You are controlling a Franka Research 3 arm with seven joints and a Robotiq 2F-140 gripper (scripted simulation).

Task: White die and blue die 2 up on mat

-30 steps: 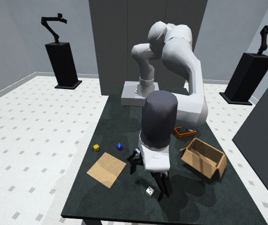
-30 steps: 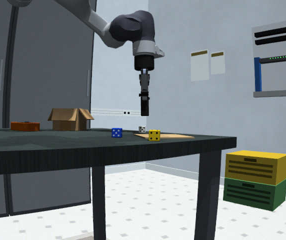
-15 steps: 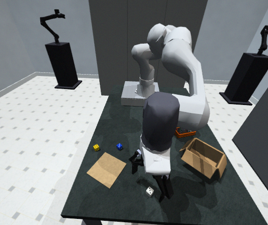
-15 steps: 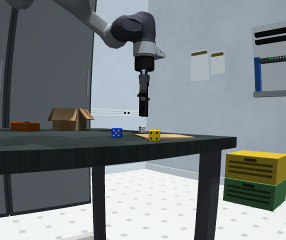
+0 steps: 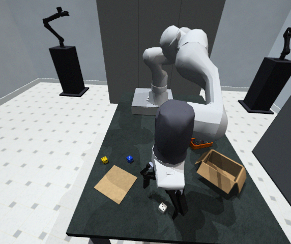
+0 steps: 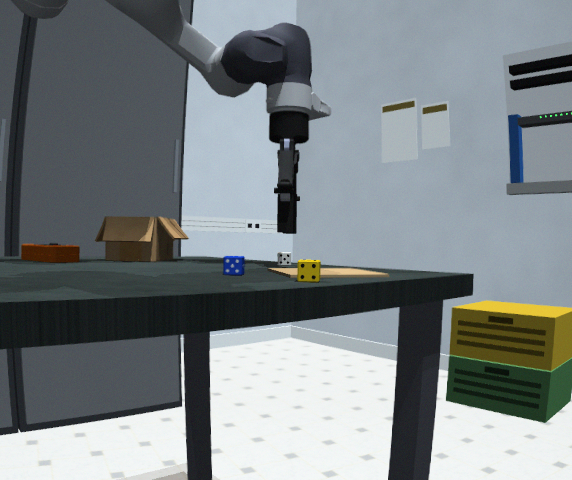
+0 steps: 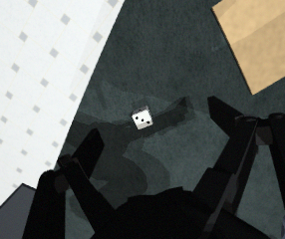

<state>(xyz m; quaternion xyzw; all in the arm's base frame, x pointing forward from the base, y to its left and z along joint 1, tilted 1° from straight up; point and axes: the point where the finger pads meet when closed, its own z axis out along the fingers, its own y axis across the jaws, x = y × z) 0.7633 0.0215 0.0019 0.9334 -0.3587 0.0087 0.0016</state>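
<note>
My gripper is now 1 cm short of the white die, 2 cm to the right of it and 6 cm above it. From my hand the other things lie so: tan mat: 9 cm behind, 19 cm to the right, 7 cm below; blue die: 22 cm behind, 16 cm to the right, 6 cm below; cardboard box: 18 cm behind, 28 cm to the left, 3 cm below.
</note>
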